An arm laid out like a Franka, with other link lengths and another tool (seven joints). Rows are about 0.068 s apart.
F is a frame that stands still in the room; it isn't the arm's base.
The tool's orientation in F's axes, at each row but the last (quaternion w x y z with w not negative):
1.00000, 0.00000, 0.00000, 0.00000
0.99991, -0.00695, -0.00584, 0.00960
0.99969, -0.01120, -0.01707, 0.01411
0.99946, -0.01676, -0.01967, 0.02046
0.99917, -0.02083, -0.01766, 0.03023
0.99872, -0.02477, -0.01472, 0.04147
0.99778, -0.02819, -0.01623, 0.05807
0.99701, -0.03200, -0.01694, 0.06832
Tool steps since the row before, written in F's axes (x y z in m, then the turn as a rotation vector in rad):
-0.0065, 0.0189, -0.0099, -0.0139, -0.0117, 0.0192
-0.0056, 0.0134, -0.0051, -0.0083, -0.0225, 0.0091
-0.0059, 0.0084, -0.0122, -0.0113, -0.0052, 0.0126
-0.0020, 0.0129, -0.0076, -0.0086, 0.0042, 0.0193
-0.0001, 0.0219, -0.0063, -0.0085, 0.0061, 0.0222
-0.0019, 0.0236, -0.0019, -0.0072, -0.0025, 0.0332
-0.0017, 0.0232, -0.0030, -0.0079, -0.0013, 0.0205
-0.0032, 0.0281, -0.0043, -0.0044, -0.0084, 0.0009
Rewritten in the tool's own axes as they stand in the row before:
-0.0065, 0.0189, -0.0099, -0.0139, -0.0117, 0.0192
-0.0054, 0.0136, -0.0048, -0.0086, -0.0225, 0.0089
-0.0061, 0.0088, -0.0118, -0.0110, -0.0052, 0.0129
-0.0018, 0.0132, -0.0071, -0.0077, 0.0039, 0.0198
0.0010, 0.0221, -0.0054, -0.0074, 0.0056, 0.0227
0.0000, 0.0237, -0.0007, -0.0065, -0.0036, 0.0333
0.0009, 0.0234, -0.0017, -0.0074, -0.0016, 0.0207
0.0006, 0.0285, -0.0024, -0.0055, -0.0078, 0.0005

